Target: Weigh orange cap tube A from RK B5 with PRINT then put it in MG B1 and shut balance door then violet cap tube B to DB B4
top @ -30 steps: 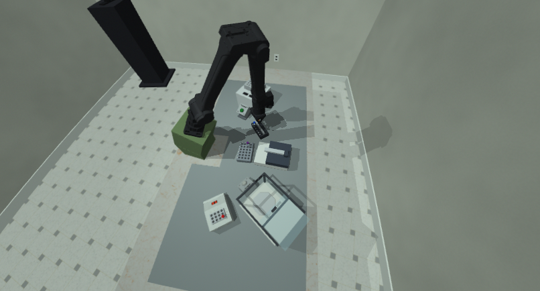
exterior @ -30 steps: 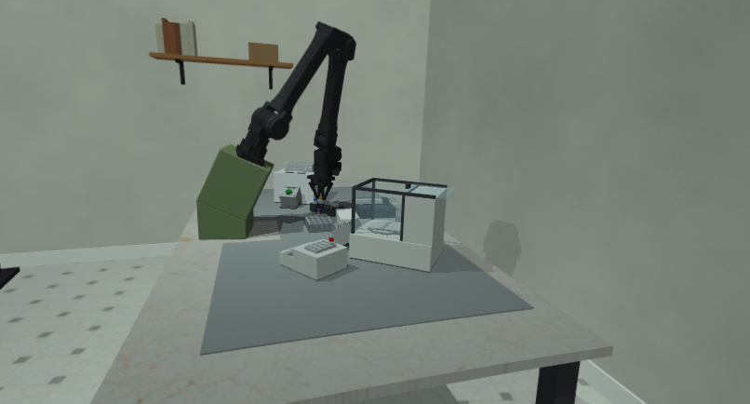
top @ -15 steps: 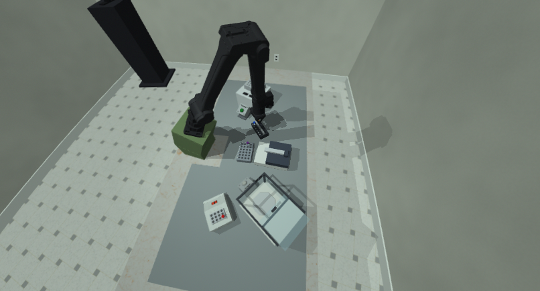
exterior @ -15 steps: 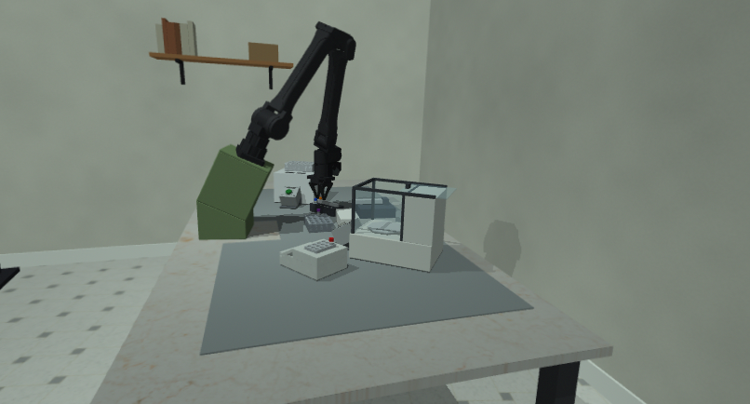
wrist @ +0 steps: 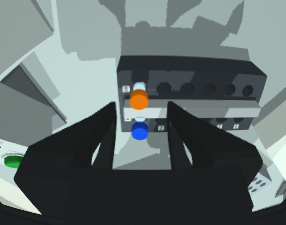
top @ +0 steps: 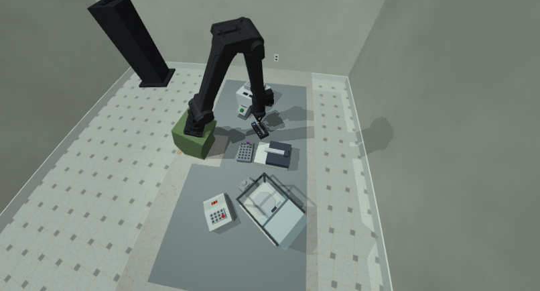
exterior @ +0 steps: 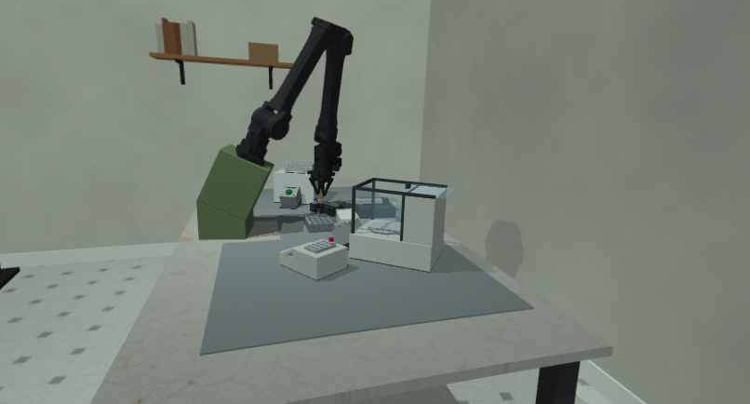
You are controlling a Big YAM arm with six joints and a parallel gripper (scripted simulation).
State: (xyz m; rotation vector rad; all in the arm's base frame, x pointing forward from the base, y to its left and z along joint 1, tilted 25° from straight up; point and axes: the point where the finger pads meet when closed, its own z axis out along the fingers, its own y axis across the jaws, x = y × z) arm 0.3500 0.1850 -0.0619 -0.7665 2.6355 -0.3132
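Now: hand 4 cm above the blue-capped tube, 3 cm past it and 1 cm to the left of it. Round my hand: magnet block MG (5 cm to the right, 5 cm below, 1 cm ahead); then tube B (17 cm to the right, 6 cm behind, 4 cm below); then tube rack RK (22 cm to the right, 7 cm behind, 6 cm below).
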